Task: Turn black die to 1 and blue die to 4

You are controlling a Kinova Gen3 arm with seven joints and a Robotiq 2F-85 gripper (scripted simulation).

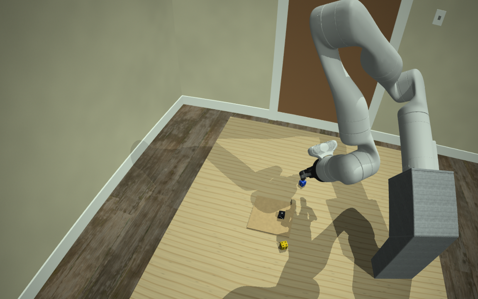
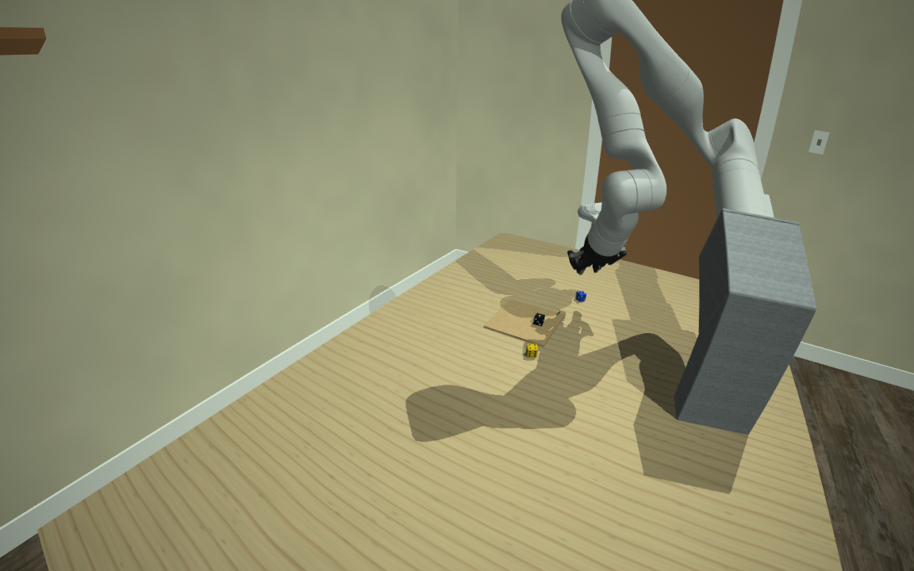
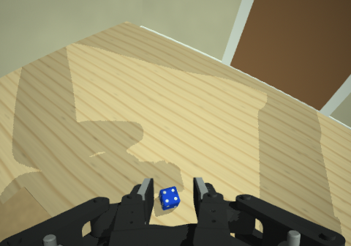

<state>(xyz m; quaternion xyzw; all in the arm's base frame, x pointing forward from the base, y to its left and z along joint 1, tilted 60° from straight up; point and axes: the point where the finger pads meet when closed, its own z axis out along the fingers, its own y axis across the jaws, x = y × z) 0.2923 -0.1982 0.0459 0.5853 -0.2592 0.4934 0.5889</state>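
Now: the blue die 1 cm ahead of my hand, 3 cm to the right of it and 10 cm below it. The rest, counted from my hand: yellow die 6 cm ahead, 24 cm to the left, 10 cm below; black die 8 cm ahead, 13 cm to the left, 9 cm below; tan mat 11 cm ahead, 13 cm to the left, 10 cm below.
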